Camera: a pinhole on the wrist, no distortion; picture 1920 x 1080 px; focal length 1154.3 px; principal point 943.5 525.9 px. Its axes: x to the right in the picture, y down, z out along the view. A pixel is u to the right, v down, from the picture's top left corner.
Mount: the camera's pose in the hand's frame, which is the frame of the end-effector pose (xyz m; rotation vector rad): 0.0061 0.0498 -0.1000 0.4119 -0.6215 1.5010
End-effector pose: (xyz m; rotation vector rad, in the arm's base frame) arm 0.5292 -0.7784 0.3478 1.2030 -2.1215 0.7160
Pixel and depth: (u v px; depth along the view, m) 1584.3 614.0 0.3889
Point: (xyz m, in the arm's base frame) 0.5011 -0.9718 0.0668
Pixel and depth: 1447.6 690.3 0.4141
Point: 0.5519 -0.9693 0.0551
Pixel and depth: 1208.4 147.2 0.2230
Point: 0.5265 -0.9076 0.3127
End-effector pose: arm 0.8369 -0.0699 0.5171 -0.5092 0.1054 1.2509
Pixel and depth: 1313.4 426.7 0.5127
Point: 0.8759 0.0541 0.9261
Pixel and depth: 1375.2 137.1 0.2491
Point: 0.8531 0.0393 0.6515
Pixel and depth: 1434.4 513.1 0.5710
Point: 0.8168 0.0561 1.0127
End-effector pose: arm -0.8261 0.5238 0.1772 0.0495 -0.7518 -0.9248
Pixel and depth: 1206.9 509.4 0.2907
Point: -0.9920 0.5435 0.2605
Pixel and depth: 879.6 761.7 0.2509
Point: -0.9823 0.5320 0.1563
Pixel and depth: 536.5 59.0 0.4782
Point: -1.1613 0.2314 0.2705
